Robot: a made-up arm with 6 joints.
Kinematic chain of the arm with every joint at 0, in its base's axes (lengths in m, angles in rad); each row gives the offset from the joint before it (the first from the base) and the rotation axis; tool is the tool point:
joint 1: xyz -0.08 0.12 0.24 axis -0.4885 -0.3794 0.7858
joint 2: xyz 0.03 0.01 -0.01 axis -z
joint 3: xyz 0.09 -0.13 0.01 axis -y
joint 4: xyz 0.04 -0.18 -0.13 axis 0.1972 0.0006 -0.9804
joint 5: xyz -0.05 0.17 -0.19 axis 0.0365 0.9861 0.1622
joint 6: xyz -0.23 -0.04 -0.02 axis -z
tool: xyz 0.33 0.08 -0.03
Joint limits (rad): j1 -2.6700..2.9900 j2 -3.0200..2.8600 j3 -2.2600..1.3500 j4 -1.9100..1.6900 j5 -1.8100..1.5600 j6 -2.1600..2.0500
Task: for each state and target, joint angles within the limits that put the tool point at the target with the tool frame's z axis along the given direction. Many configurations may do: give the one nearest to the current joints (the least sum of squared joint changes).
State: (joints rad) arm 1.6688 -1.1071 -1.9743 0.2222 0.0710 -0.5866
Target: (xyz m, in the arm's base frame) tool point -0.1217 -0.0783 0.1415 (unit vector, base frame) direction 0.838 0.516 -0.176
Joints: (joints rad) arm 1.8493 -0.1971 -2.0351 0.6375 0.6533 -0.8991
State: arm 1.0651 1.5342 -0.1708 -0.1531 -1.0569 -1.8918
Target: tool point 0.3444 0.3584 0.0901 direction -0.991 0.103 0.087
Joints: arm 1.6801 1.2949 0.1878 0.3898 -0.3655 -1.2774
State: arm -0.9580 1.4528 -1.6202 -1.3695 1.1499 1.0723
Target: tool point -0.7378 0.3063 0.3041 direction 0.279 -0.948 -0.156
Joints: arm -0.5872 1.1605 -1.2350 -0.8393 0.2658 1.8798
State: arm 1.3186 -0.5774 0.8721 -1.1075 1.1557 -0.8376
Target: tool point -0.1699 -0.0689 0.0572 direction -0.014 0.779 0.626
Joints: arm 0.6601 -0.1905 0.3218 -0.3070 0.9912 -1.6216
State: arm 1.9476 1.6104 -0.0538 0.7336 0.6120 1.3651
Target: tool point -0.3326 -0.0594 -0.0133 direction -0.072 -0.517 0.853
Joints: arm 1.1900 1.4010 -0.3091 0.7126 0.7089 2.0500
